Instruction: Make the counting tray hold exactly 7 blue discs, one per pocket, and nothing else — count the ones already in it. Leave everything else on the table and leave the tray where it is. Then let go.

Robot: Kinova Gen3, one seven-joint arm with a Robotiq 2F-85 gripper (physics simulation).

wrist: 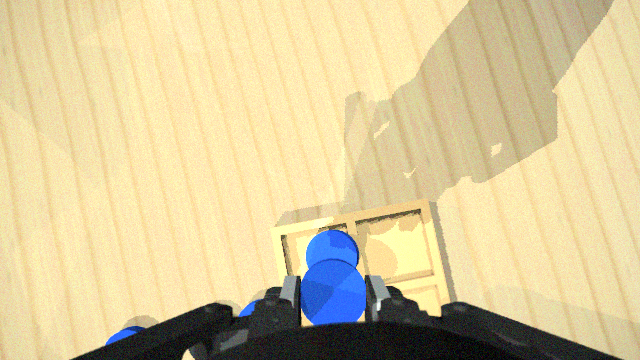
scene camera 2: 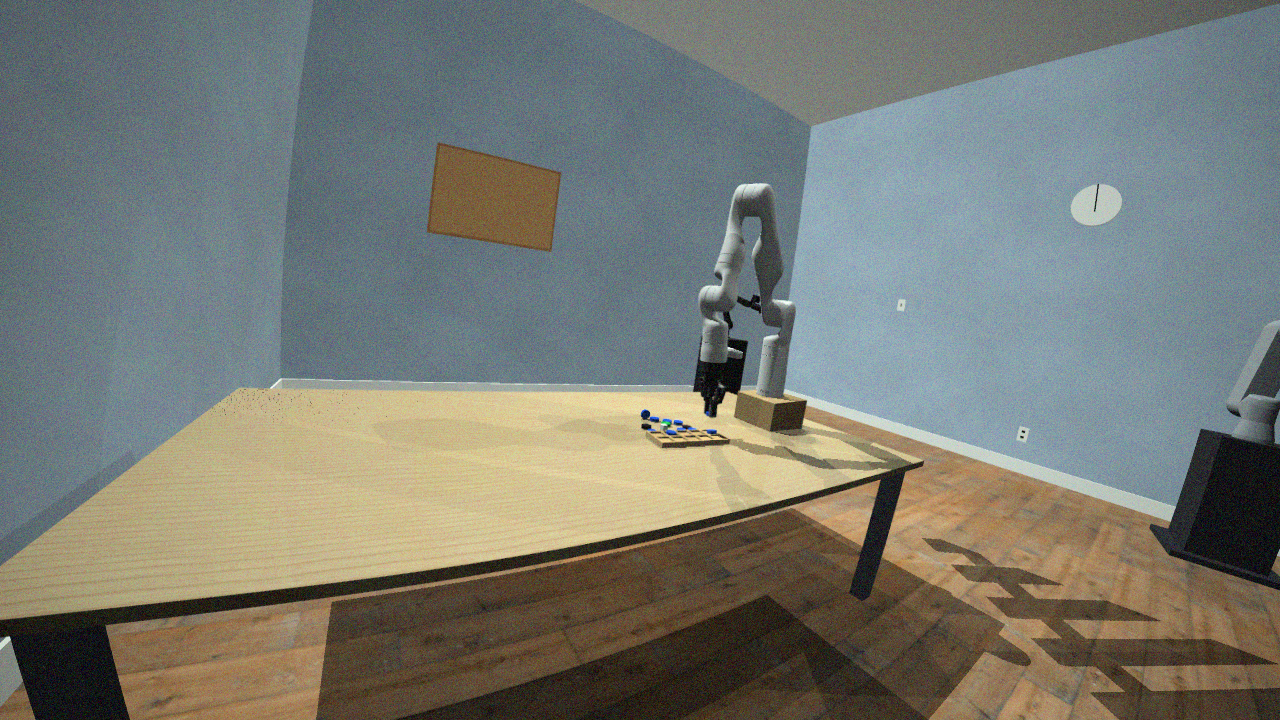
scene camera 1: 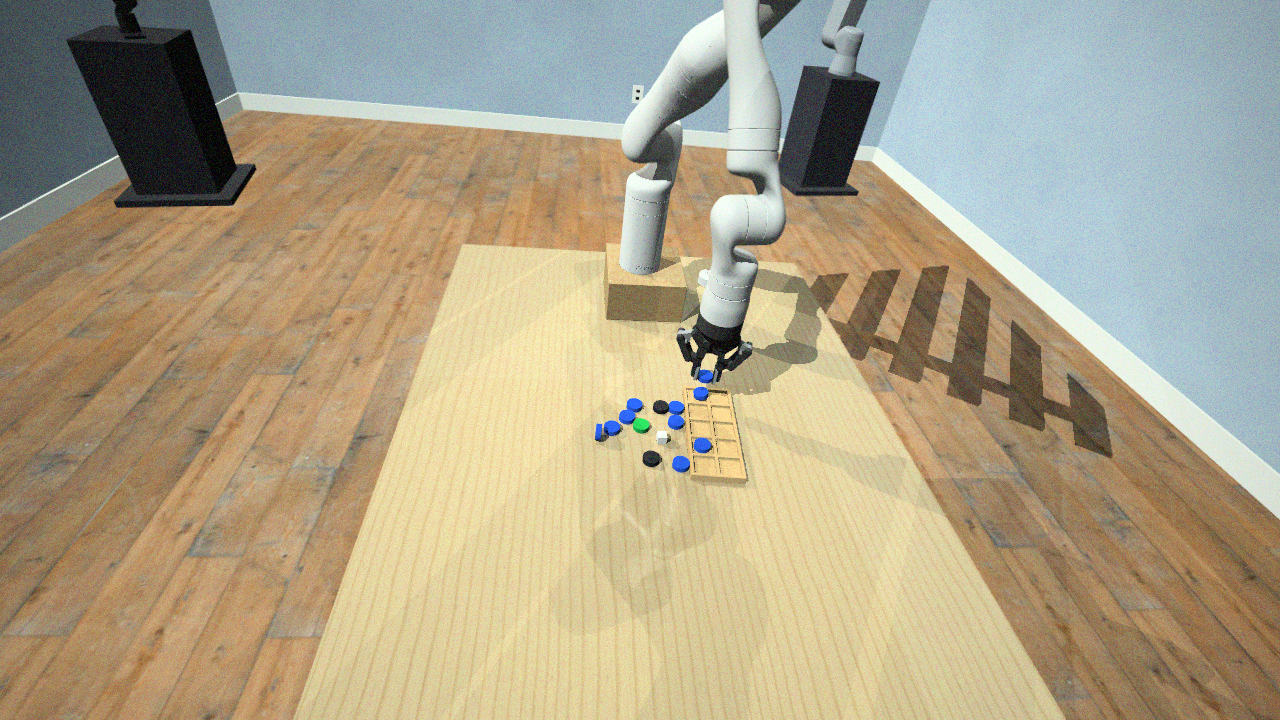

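The wooden counting tray [scene camera 1: 737,429] [scene camera 2: 689,444] [wrist: 433,245] lies flat, two pockets wide and five long. One blue disc [scene camera 1: 700,394] [wrist: 329,245] sits in its back left pocket. Another blue disc [scene camera 1: 701,445] sits in the left column, fourth pocket from the back. My gripper [scene camera 1: 706,377] [scene camera 2: 709,412] [wrist: 332,297] is shut on a blue disc, held above the table at the tray's back end; in the wrist view it overlaps the back left disc. Several loose blue discs lie left of the tray, including one disc [scene camera 1: 675,421] beside it and one [scene camera 1: 598,432] standing on edge.
A green disc [scene camera 1: 641,425], a black disc [scene camera 1: 660,407], another black disc [scene camera 1: 650,458] and a white cube [scene camera 1: 662,437] lie among the loose blue discs. The arm's wooden base block [scene camera 1: 644,300] [scene camera 2: 769,411] stands behind them on the table.
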